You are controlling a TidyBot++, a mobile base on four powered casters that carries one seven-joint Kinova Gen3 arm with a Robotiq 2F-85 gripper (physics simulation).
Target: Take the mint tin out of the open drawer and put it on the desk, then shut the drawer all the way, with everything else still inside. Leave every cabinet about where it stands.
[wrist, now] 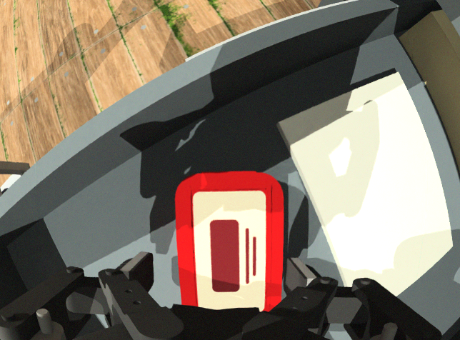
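Observation:
The mint tin [224, 255], red with a cream label and a dark red block on it, lies flat in the open drawer [110, 200], below the middle of the wrist view. My gripper [218, 271] is open, with one fingertip to the left of the tin and one to the right, each with a gap beside it. Nothing is held. The near end of the tin is hidden behind the gripper's body. How far the fingertips are above the drawer floor is hard to tell.
A white box-like block [380, 185] lies in the drawer to the right of the tin, close to the right fingertip. The grey drawer wall curves along the upper left. A brownish panel [434, 65] stands at the upper right. Wooden floor [75, 55] shows beyond the drawer.

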